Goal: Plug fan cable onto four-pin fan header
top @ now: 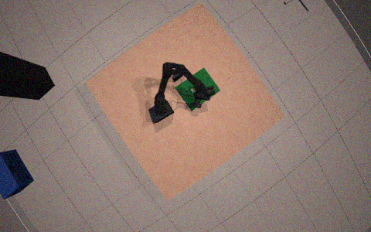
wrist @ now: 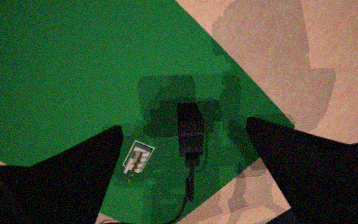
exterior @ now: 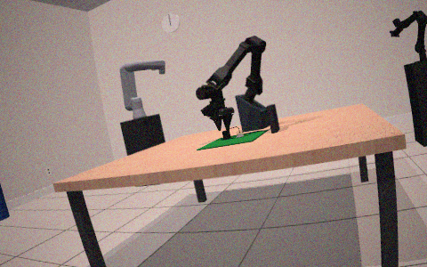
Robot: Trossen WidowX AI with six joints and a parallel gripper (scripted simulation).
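My gripper tip is 20 mm above the black fan plug, 10 mm to the right of it and 10 mm past it. From my gripper tip the other things lie so: white fan header (70 mm to the left, 40 mm below); then green board (60 mm to the left, 60 mm below, 40 mm ahead).
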